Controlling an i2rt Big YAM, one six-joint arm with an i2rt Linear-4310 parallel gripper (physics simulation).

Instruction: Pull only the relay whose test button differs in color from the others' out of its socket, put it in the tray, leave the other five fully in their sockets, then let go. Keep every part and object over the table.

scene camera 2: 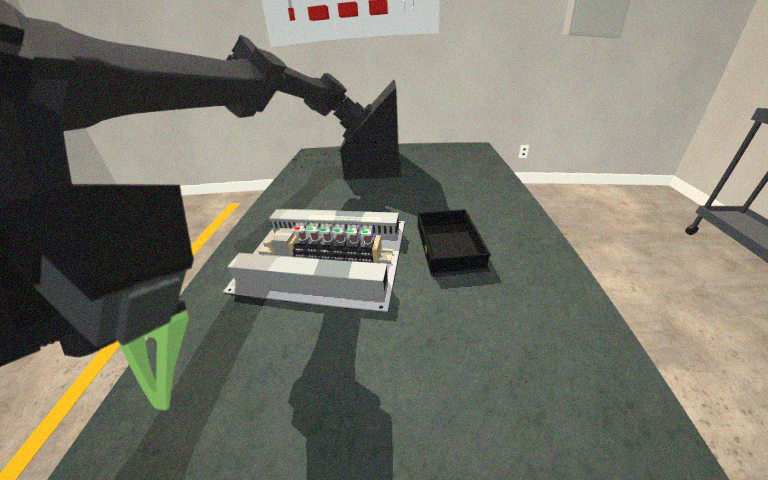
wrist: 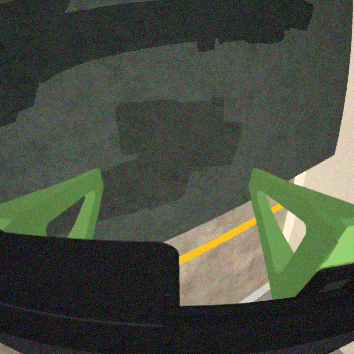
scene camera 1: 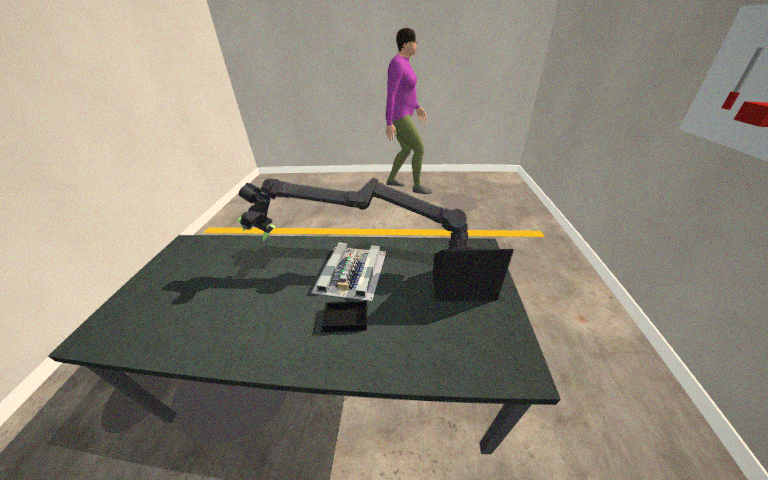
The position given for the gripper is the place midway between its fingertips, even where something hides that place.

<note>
In view: the gripper (wrist: 175,176) and a panel (scene camera 2: 345,300).
The panel shows as well in scene camera 1 (scene camera 1: 333,290).
</note>
